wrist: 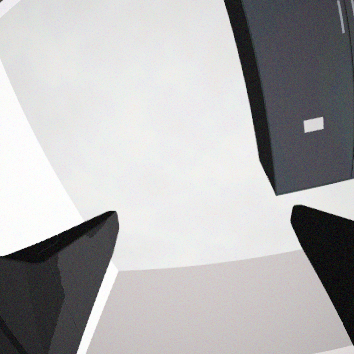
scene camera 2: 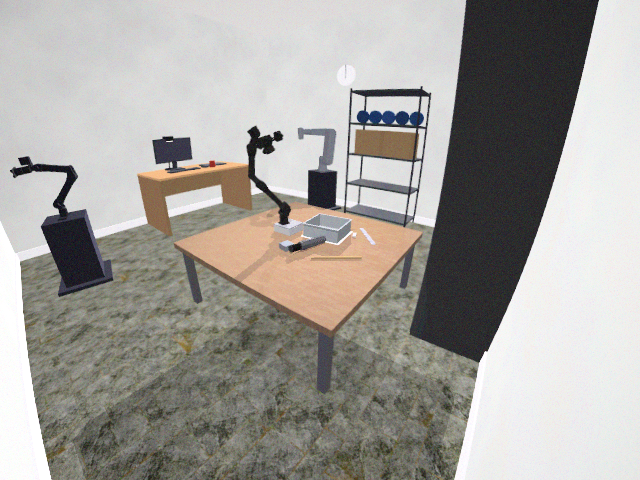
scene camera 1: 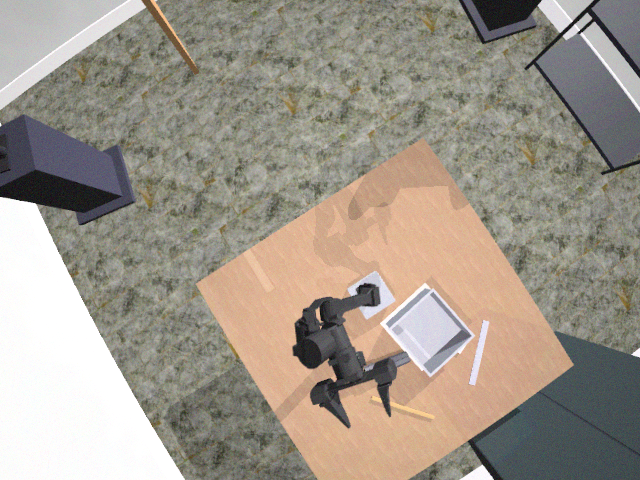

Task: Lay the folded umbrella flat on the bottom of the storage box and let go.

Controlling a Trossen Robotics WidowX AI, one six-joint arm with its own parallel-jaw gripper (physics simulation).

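Places are measured from the arm's base along level axes (x left, y ahead, z down), in millimetres.
Pixels of known places: gripper, fingertip midpoint: (wrist: 206, 217) (scene camera 2: 277, 137) (scene camera 1: 369, 422); arm's base, link origin: (scene camera 2: 284, 223) (scene camera 1: 364, 292).
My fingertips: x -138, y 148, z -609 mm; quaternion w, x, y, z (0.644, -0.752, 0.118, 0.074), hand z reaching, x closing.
For each thing: its top centre in the pictures, then the offset to it from my fingertips.
- folded umbrella, top centre: (scene camera 1: 381, 370) (scene camera 2: 308, 239) dz +607, dx +82, dy +194 mm
- storage box, top centre: (scene camera 1: 432, 332) (scene camera 2: 328, 221) dz +569, dx +338, dy +106 mm
- yellow stick, top centre: (scene camera 1: 403, 408) (scene camera 2: 336, 256) dz +654, dx +115, dy +413 mm
- white strip, top centre: (scene camera 1: 479, 352) (scene camera 2: 367, 235) dz +664, dx +535, dy +314 mm
The folded umbrella (scene camera 1: 397, 360) (scene camera 2: 310, 243) lies on the table beside the storage box, dark grey with a black section and a pale grey end. In the scene camera 1 view the arm hides part of it. The storage box (scene camera 1: 449, 353) (scene camera 2: 320, 232) is light grey, open-topped and upright; its inside bottom shows bare in the scene camera 1 view. My gripper (scene camera 1: 369, 421) (scene camera 2: 273, 143) (wrist: 206, 217) is wide open and empty, held high above the table, apart from the umbrella and the box. The wrist view faces walls, and neither umbrella nor box shows there.
A yellow stick (scene camera 1: 416, 412) (scene camera 2: 336, 257) lies on the table near the umbrella. A white strip (scene camera 1: 479, 352) (scene camera 2: 367, 236) lies on the box's other side. The arm's pale base (scene camera 1: 383, 304) (scene camera 2: 287, 228) stands beside the box. A dark cabinet (wrist: 305, 90) shows in the wrist view.
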